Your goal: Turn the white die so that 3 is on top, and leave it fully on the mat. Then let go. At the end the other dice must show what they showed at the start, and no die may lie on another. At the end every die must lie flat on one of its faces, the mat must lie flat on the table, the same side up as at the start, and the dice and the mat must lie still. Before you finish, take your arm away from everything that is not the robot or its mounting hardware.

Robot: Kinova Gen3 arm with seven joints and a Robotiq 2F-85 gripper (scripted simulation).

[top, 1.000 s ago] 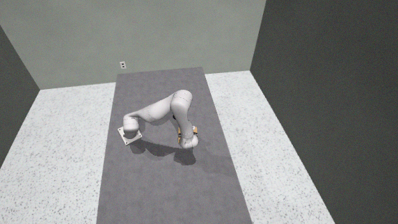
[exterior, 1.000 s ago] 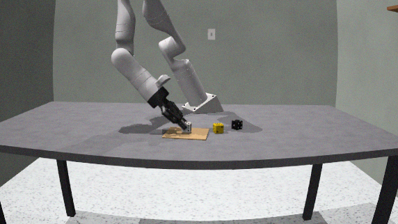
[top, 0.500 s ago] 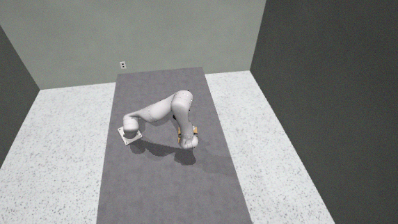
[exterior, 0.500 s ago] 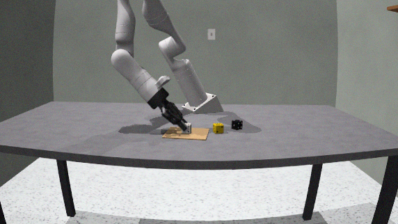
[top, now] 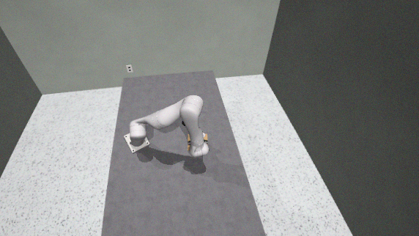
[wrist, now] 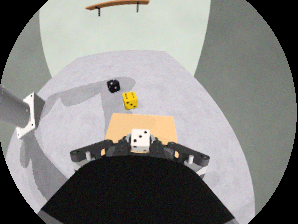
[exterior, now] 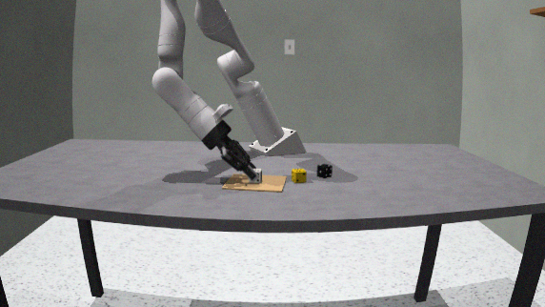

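Right now my hand is 10 mm to the right of the white die and 10 mm above it. From my hand the other things lie so: tan mat: 30 mm below, 10 mm to the left; yellow die: 120 mm to the left, 20 mm behind, 10 mm below; black die: 190 mm to the left, 70 mm behind, 10 mm below.
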